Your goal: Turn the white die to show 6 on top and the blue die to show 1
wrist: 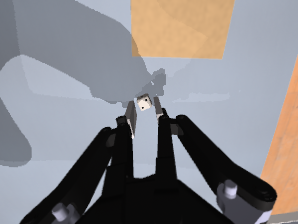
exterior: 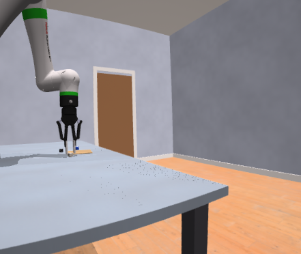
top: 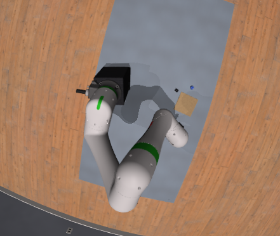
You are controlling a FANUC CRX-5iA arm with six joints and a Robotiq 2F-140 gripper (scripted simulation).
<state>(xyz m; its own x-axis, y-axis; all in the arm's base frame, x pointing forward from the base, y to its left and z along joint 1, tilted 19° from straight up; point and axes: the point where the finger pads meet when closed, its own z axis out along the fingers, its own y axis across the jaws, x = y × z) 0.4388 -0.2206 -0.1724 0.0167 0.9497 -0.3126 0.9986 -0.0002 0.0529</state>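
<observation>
The white die is 40 mm below my hand and 10 mm to the left of it. Round my hand: blue die (260 mm to the left, 90 mm ahead, 40 mm below); black die (220 mm to the left, 40 mm below, 10 mm behind); tan mat (130 mm to the left, 80 mm ahead, 50 mm below).
</observation>
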